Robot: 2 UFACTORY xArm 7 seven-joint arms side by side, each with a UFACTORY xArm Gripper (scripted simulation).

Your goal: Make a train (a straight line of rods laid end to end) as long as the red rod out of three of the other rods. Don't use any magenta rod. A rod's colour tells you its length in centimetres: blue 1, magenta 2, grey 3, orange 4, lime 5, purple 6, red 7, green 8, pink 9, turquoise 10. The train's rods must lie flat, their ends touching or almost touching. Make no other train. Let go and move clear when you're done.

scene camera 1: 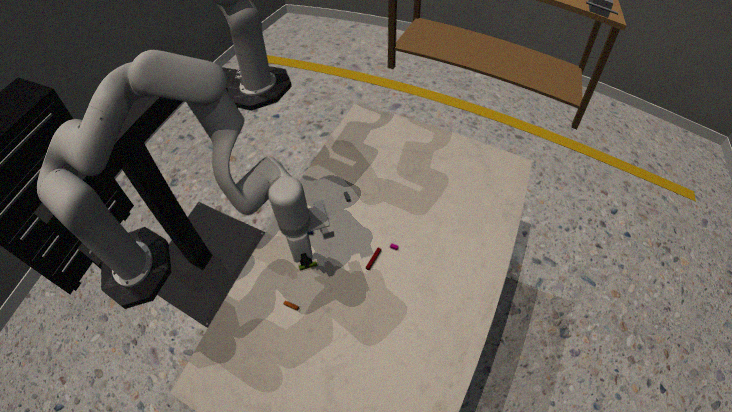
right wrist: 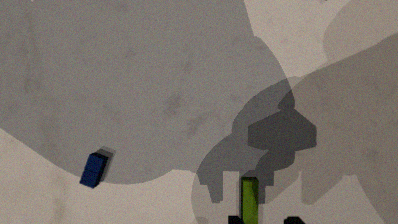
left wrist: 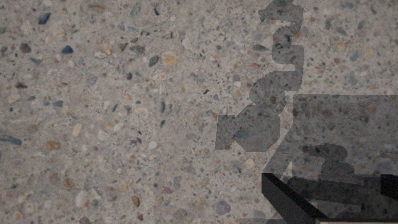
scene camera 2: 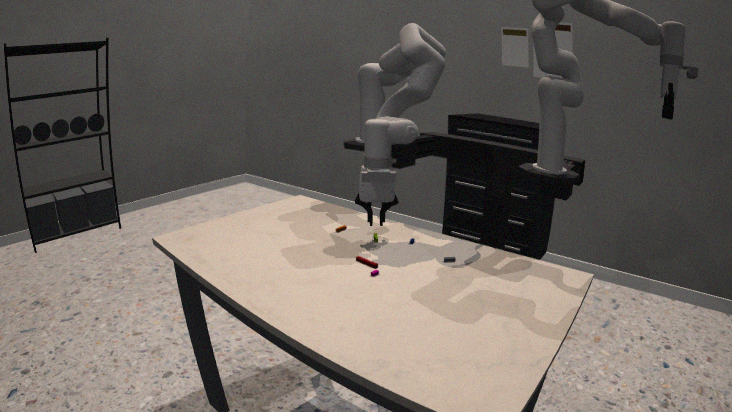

Labels:
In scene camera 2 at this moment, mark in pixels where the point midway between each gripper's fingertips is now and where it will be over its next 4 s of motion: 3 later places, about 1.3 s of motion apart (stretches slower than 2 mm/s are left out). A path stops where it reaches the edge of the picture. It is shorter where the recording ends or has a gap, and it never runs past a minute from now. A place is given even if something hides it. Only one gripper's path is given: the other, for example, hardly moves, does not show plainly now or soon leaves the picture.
The right gripper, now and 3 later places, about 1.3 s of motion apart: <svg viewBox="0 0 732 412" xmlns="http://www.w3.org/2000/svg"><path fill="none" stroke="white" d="M376 224L375 234L375 230L402 210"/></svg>

